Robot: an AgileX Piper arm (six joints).
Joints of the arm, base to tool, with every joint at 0 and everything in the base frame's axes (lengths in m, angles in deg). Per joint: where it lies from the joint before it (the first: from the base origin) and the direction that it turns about. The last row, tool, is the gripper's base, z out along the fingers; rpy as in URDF.
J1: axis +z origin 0 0 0.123
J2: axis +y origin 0 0 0
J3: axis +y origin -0.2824 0 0.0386
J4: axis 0.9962 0 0.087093 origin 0.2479 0 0.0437
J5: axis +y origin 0 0 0
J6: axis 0.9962 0 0.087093 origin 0.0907 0 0.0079
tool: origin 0 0 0 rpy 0 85.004 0
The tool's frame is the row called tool.
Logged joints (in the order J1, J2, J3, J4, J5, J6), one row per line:
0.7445 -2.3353 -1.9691 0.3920 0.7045 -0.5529
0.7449 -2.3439 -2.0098 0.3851 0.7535 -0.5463
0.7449 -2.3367 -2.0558 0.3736 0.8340 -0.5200
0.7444 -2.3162 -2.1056 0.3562 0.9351 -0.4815
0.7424 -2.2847 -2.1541 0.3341 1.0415 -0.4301
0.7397 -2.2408 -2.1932 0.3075 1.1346 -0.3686
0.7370 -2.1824 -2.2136 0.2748 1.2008 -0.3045
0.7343 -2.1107 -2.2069 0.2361 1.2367 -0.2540
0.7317 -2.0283 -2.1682 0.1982 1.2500 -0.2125
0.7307 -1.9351 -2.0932 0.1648 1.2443 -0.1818
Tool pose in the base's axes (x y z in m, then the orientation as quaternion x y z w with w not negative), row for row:
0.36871 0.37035 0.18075 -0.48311 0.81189 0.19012 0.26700
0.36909 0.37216 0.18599 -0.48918 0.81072 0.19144 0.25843
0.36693 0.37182 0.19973 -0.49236 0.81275 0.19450 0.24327
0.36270 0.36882 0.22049 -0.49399 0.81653 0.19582 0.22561
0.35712 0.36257 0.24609 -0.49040 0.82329 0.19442 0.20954
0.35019 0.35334 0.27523 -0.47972 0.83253 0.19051 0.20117
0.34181 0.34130 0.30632 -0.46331 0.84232 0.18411 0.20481
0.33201 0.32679 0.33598 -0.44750 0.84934 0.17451 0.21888
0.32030 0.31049 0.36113 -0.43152 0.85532 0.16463 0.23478
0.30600 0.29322 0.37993 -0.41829 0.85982 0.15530 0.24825
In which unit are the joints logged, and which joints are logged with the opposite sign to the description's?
The joints are logged in radians. Opposite sign: J2.
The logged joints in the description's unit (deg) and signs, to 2 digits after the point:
42.66 133.80 -112.82 22.46 40.36 -31.68
42.68 134.30 -115.15 22.06 43.17 -31.30
42.68 133.88 -117.79 21.41 47.78 -29.79
42.65 132.71 -120.64 20.41 53.58 -27.59
42.54 130.90 -123.42 19.14 59.67 -24.64
42.38 128.39 -125.66 17.62 65.01 -21.12
42.23 125.04 -126.83 15.74 68.80 -17.45
42.07 120.93 -126.45 13.53 70.86 -14.55
41.92 116.21 -124.23 11.36 71.62 -12.18
41.87 110.87 -119.93 9.44 71.29 -10.42

